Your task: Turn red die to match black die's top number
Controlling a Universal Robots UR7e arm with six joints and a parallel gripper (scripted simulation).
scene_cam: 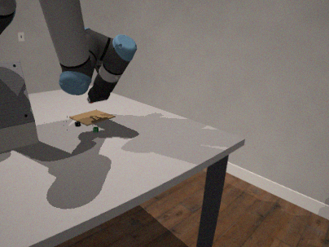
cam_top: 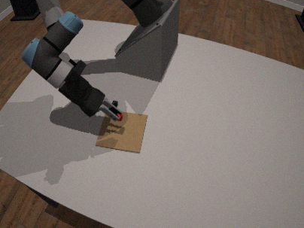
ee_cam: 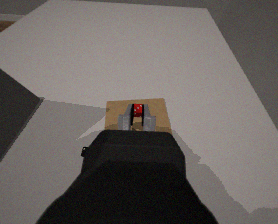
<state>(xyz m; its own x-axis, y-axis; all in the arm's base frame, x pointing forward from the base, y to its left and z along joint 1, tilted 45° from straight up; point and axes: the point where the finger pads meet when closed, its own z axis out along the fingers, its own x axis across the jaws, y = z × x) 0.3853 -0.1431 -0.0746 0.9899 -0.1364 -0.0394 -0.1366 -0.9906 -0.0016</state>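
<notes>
Now: hand 1 cm to the right of the tan mat and 8 cm above it. Also, from my hand: green die 7 cm behind, 13 cm to the right, 8 cm below; black die 9 cm behind, 4 cm to the right, 8 cm below; red die 1 cm to the left, 1 cm below.
</notes>
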